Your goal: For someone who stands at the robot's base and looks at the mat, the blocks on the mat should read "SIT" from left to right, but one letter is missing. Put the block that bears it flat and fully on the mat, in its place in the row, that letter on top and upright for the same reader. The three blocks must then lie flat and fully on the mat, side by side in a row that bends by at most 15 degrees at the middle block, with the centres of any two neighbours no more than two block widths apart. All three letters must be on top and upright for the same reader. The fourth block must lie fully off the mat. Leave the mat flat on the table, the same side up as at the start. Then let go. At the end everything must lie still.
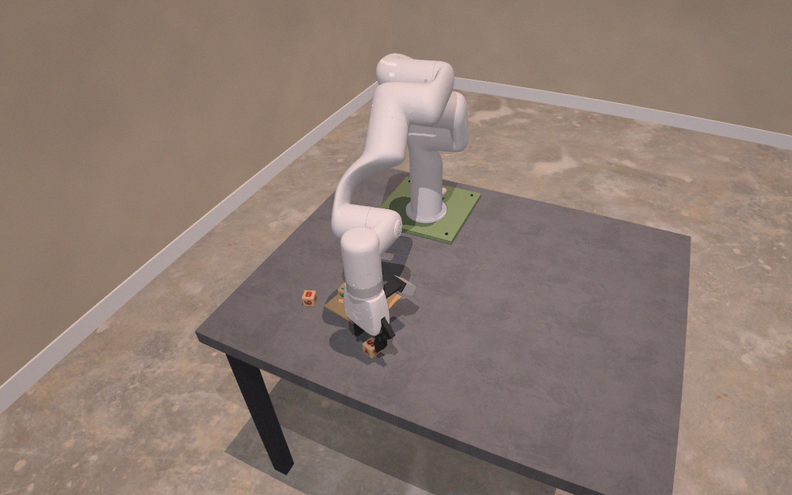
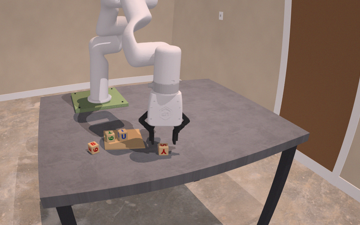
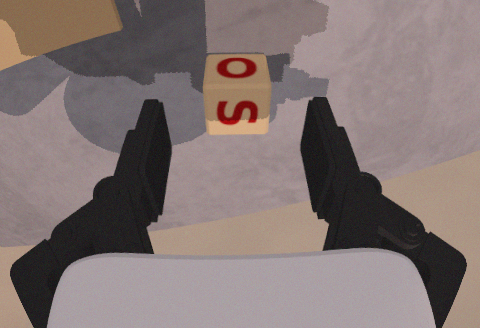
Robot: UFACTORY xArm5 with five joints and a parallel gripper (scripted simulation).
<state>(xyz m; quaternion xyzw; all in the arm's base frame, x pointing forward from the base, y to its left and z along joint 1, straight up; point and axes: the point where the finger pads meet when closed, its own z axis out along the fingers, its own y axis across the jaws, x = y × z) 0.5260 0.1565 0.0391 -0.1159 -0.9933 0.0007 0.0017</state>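
My hand is 4 cm above the wooden block. Round my hand: tan mat: 12 cm behind, 11 cm to the right, 5 cm below; red B block: 23 cm to the right, 5 cm behind, 4 cm below.
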